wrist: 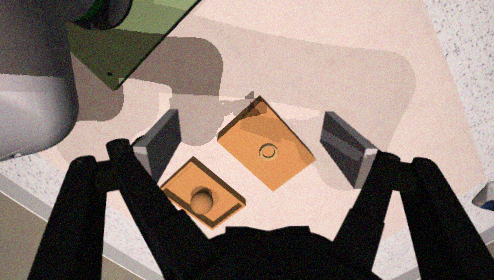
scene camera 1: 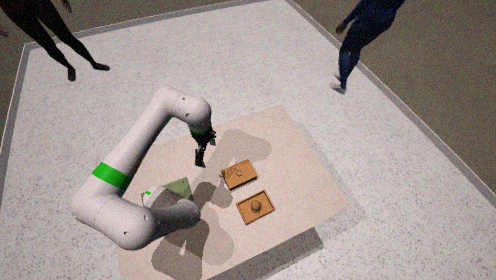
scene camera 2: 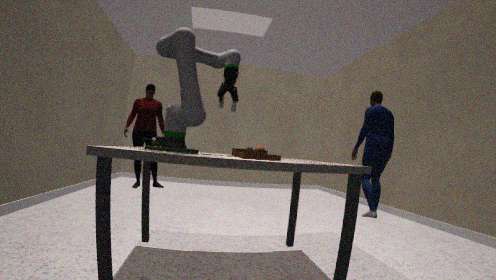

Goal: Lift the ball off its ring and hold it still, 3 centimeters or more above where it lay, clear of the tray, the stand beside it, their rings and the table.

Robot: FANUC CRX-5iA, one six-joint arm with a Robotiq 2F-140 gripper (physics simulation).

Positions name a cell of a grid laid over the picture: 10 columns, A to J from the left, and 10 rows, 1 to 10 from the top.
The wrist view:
my gripper: F5
orange tray: D7
orange stand: F5
